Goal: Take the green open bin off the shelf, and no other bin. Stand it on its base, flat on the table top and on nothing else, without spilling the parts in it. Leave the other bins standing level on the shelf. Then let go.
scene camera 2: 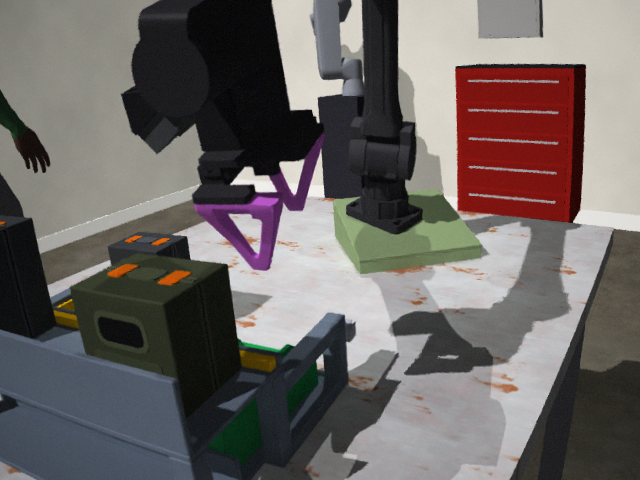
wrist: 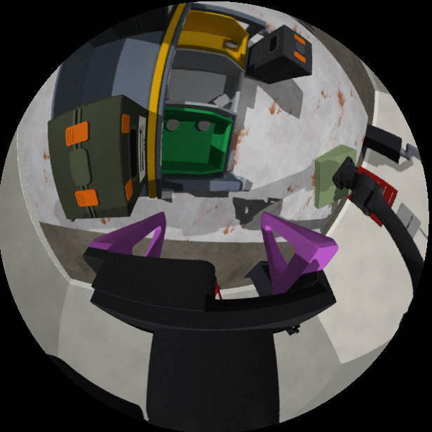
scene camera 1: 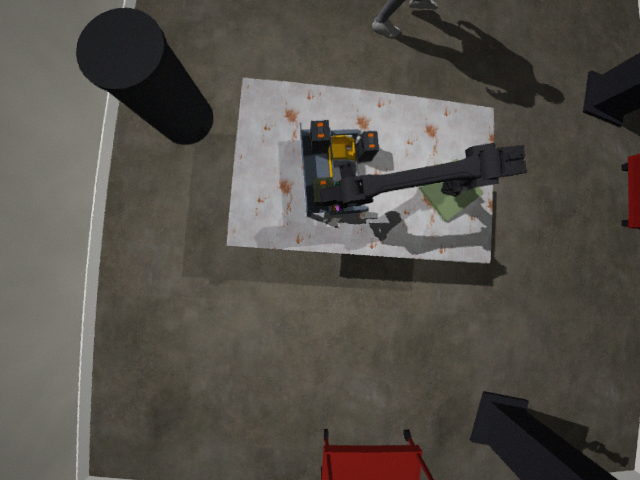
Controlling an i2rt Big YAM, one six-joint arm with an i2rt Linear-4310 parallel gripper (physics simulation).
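The green open bin sits at the near end of the shelf, its open top facing the wrist camera, with two round grey parts visible in it. The grey bin stands beside it, then the yellow bin, all in the shelf row. My gripper is open and empty, above and in front of the shelf's near end, apart from the green bin. In scene camera 1 the arm hides much of the green bin.
An olive case stands on the shelf's top beside the green bin. A dark case is at the shelf's far end. Another dark case stands on the table before the yellow bin. The arm's green base block is opposite.
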